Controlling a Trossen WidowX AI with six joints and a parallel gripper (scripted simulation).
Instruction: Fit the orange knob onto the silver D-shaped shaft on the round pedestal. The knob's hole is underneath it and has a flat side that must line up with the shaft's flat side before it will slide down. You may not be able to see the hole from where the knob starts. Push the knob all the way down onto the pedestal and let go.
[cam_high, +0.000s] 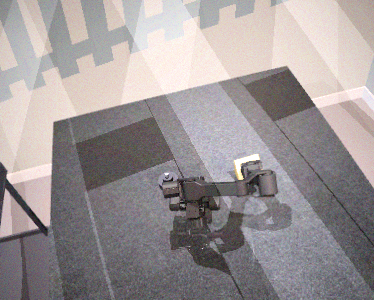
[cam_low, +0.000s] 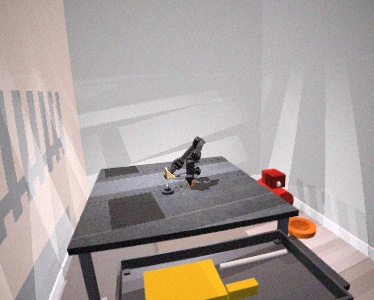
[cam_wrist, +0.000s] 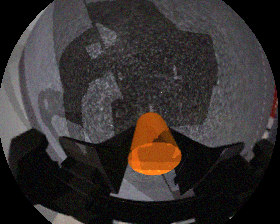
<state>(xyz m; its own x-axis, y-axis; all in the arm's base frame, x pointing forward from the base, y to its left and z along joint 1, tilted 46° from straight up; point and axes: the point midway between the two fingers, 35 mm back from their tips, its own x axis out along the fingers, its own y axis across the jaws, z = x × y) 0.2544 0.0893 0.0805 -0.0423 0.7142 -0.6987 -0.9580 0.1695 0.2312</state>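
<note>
My gripper tip is now 4 cm below the orange knob. Round my gripper tip: dark round pedestal: 19 cm to the right, 8 cm ahead, 2 cm above.
</note>
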